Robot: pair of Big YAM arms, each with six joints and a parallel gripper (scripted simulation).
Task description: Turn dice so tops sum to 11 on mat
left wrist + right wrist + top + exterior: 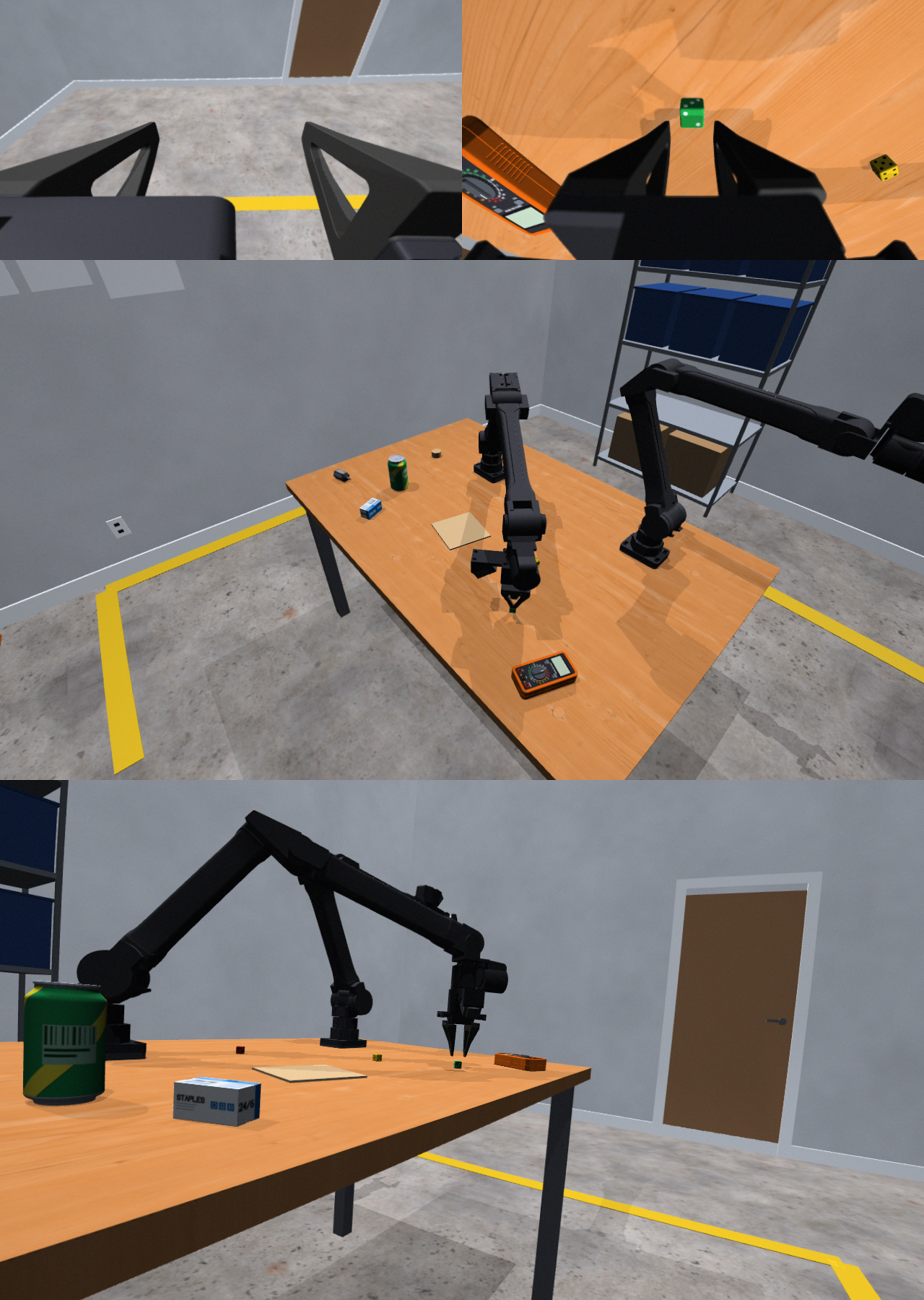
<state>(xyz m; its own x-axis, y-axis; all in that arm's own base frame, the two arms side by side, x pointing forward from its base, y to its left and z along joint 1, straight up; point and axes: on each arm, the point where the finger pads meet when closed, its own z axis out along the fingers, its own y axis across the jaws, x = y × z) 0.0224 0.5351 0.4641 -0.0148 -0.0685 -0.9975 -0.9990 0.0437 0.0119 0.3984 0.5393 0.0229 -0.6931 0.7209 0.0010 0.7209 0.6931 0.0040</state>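
Right now the green die is 30 mm below my right hand. Round my right hand: yellow die 170 mm behind, 70 mm to the right, 30 mm below; tan mat 120 mm behind, 330 mm to the right, 30 mm below; red die 400 mm behind, 250 mm to the right, 30 mm below.
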